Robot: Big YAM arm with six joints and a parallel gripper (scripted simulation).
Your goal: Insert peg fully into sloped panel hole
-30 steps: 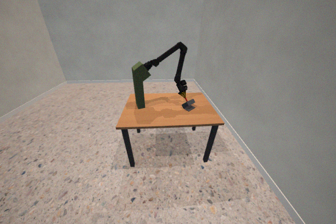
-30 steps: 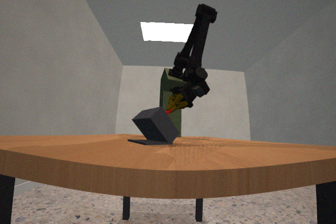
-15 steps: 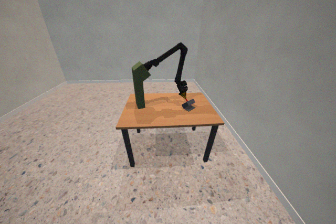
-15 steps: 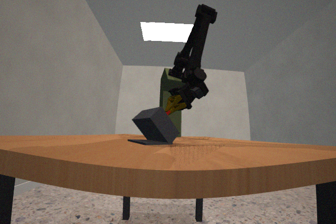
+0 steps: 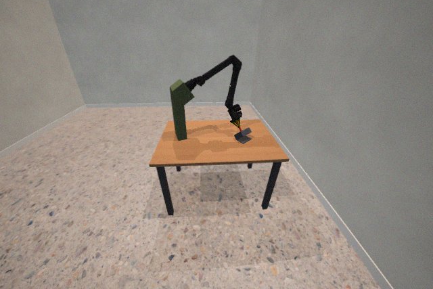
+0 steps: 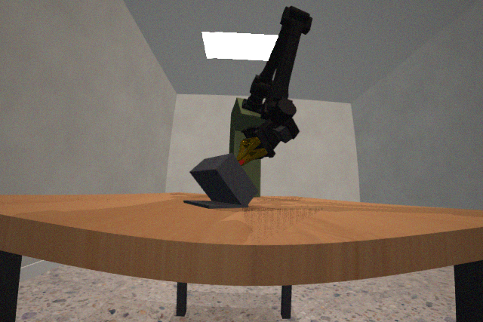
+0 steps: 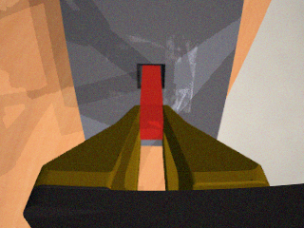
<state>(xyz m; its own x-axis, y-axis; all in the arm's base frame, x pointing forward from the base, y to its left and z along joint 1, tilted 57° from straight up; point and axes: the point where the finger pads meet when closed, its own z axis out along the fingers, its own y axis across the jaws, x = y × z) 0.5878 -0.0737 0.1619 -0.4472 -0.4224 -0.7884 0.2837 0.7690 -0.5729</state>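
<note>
Now: hand 2 cm short of the red peg, 2 cm to the left of it and 2 cm above it.
</note>
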